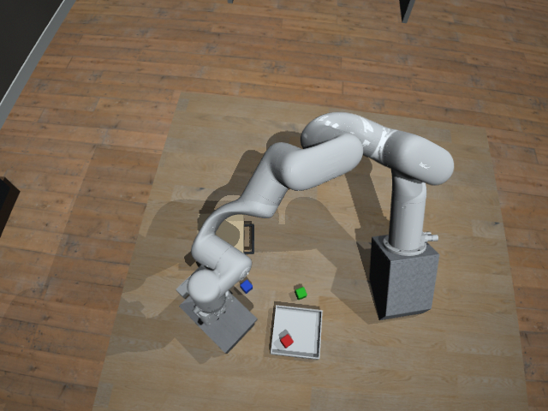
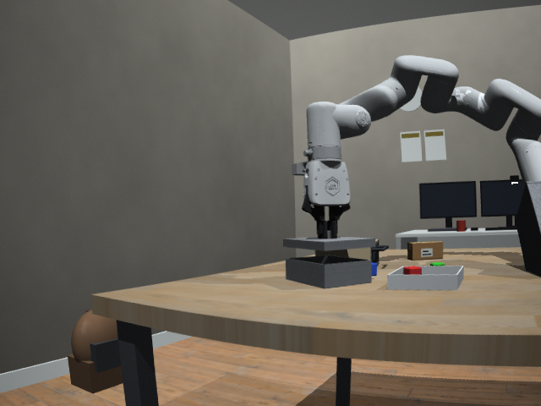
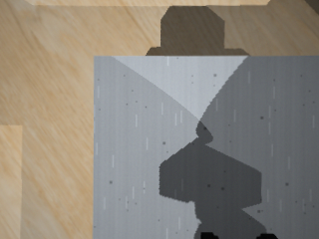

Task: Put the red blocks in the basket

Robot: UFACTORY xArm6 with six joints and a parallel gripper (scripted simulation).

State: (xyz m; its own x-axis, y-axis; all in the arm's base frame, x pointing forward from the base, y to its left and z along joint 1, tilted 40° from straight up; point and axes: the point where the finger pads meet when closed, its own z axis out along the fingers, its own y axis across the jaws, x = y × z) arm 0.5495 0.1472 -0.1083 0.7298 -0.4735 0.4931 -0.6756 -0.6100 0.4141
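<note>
The grey lid is 3 cm below my hand. Also, from my hand: light wooden cabinet (24 cm to the right, 8 cm below); then grey metal box (9 cm below); then drawer (1 cm behind, 24 cm to the right, 8 cm below).
</note>
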